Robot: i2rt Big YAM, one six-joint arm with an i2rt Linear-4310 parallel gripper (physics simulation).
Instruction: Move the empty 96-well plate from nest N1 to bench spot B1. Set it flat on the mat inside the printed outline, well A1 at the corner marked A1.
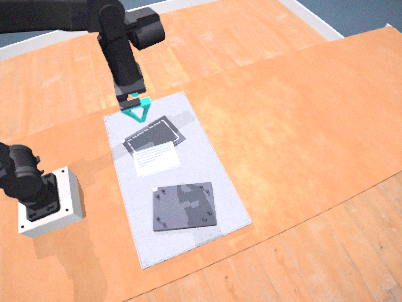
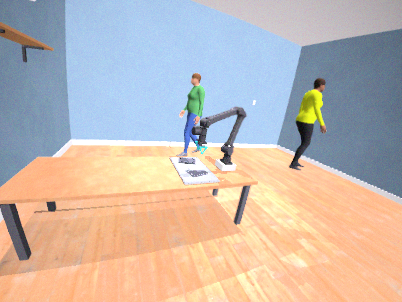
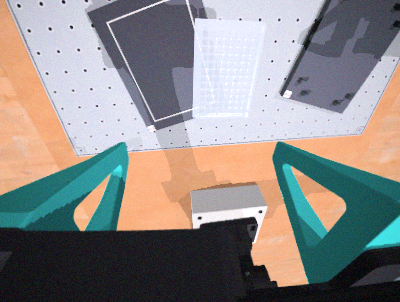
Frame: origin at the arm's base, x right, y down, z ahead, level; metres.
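Where they show: gripper, fingertip midpoint: [image 1: 139, 108] [image 2: 199, 152] [image 3: 202, 149]; arm's base, link origin: [image 1: 43, 197] [image 2: 226, 162].
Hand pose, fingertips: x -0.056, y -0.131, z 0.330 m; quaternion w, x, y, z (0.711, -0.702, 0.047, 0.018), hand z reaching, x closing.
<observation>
Each offset is from my fingertips to the top centre of the thing. Level surfaces: height alone.
The clear white 96-well plate {dz -0.006, dx +0.051, dy +0.160 m} [image 1: 156, 159] [image 3: 227, 70] lies across one long edge of the dark mat {dy +0.175 m} [image 1: 159, 132] [image 3: 150, 60] at B1. Part of it covers one long side of the printed outline; most of it is beyond the mat, over the perforated board. It is turned relative to the outline. Its A1 corner is not readable, and I cannot tell if it is fully flat. Nest N1 {dz +0.015, dx +0.220, dy +0.155 m} [image 1: 184, 206] [image 2: 197, 173] [image 3: 360, 55] holds no plate. My gripper [image 1: 142, 120] [image 2: 201, 150] [image 3: 202, 149] is open and empty, raised above the board, away from the plate.
The perforated board [image 1: 131, 240] [image 3: 55, 90] carries mat and nest on the wooden table {dy +0.190 m} [image 1: 300, 125] [image 2: 100, 175]. The arm's white base block [image 1: 74, 192] [image 2: 226, 167] [image 3: 227, 197] stands beside the board. Two people [image 2: 194, 102] [image 2: 310, 110] are on the floor behind the table.
</observation>
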